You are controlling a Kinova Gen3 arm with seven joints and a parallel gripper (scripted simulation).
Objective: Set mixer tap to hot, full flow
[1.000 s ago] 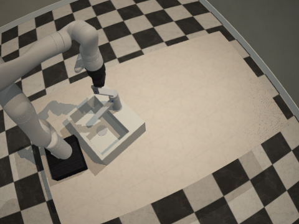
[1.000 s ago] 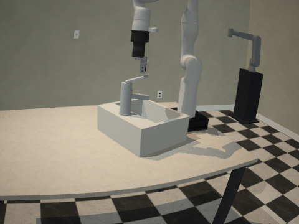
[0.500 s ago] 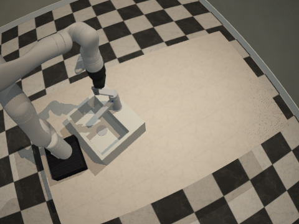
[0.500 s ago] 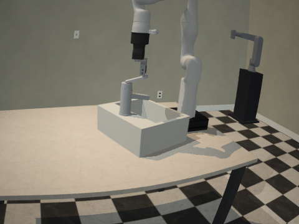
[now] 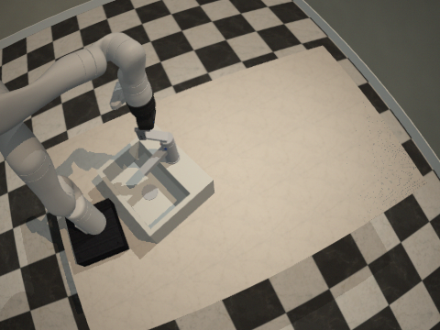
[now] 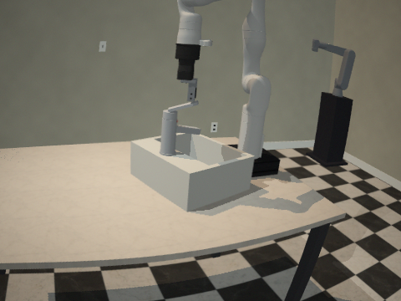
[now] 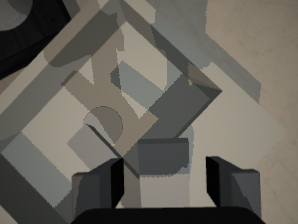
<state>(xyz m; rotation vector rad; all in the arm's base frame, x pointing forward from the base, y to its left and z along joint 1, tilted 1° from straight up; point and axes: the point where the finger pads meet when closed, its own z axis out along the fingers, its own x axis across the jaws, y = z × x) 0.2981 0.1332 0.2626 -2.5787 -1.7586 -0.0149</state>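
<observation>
My gripper is now 40 mm above the lever, 20 mm short of it and 10 mm to the left of it. From my hand the other things lie so: white sink basin 290 mm below, 70 mm to the right, 50 mm behind.
</observation>
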